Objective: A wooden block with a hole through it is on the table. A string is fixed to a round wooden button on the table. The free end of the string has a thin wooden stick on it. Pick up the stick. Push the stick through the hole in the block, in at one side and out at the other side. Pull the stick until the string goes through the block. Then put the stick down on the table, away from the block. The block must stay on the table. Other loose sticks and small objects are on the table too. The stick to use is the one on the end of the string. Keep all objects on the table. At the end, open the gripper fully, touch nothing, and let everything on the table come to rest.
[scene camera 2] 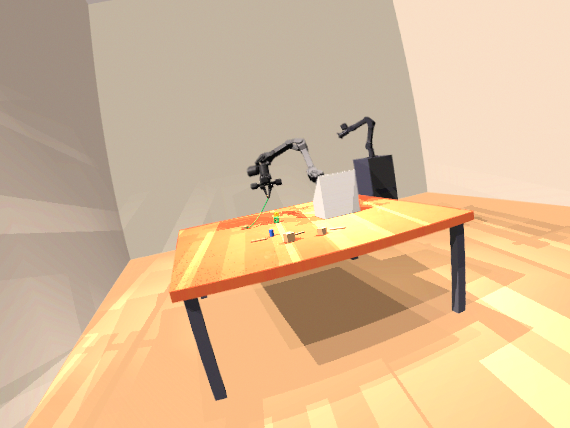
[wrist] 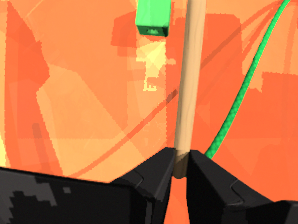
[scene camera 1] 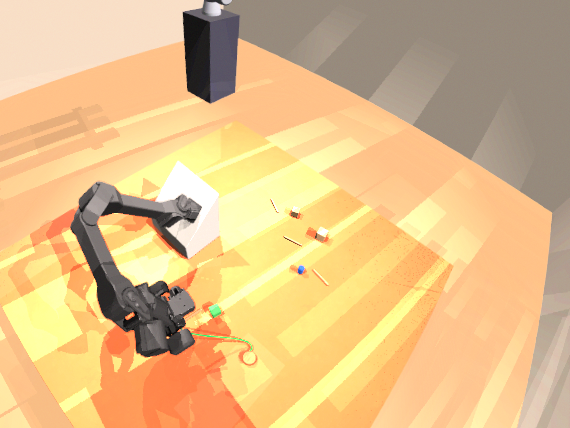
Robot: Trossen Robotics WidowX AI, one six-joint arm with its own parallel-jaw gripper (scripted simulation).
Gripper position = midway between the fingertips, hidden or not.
Note:
In view: the gripper [scene camera 1: 181, 322].
The gripper also shows in the wrist view [wrist: 180, 158].

